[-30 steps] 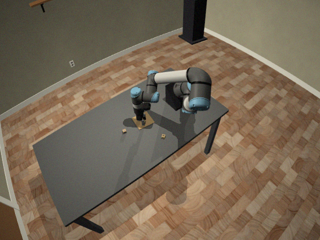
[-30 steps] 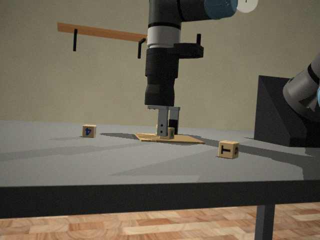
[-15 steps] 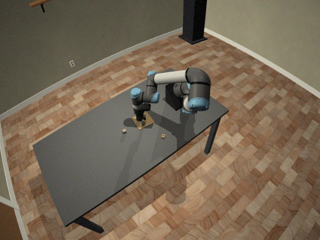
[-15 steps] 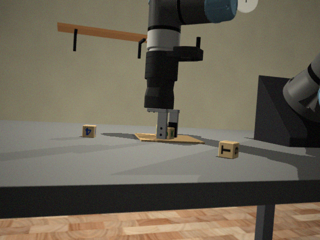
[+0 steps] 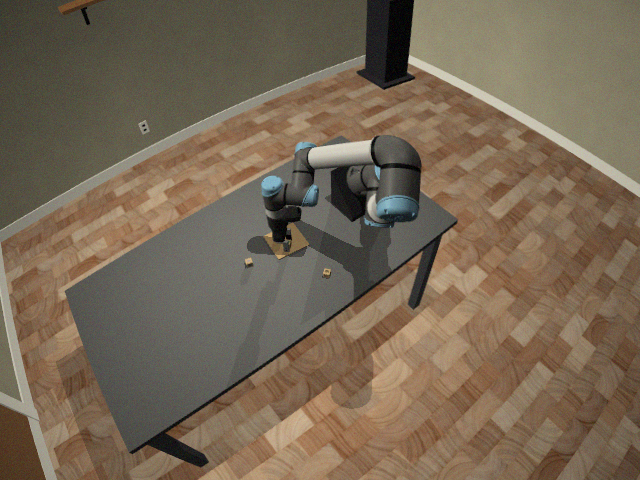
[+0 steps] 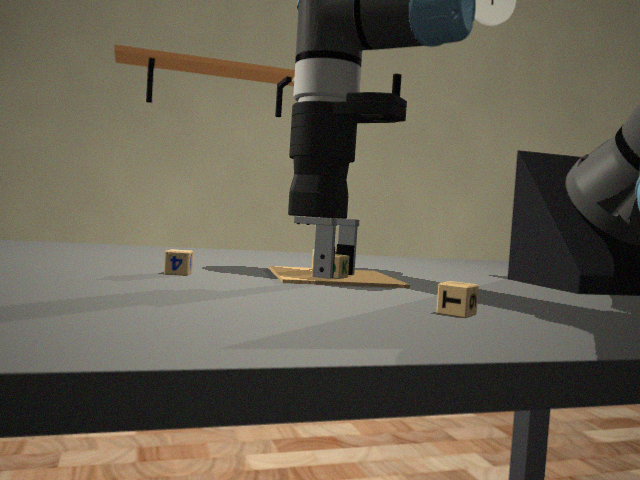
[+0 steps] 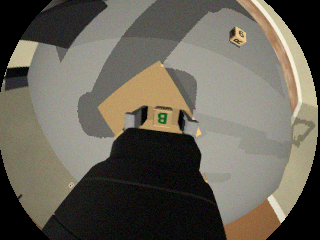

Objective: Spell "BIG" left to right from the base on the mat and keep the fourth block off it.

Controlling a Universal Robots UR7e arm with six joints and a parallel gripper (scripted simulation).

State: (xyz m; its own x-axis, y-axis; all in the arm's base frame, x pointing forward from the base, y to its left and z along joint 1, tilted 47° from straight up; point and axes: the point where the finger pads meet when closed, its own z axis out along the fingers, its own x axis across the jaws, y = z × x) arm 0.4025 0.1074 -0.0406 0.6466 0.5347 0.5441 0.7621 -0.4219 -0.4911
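My hand is 3 cm to the left of the tan mat, 2 cm above it and 1 cm past it. Round my hand: T block (21 cm to the left, 5 cm behind, 1 cm below).
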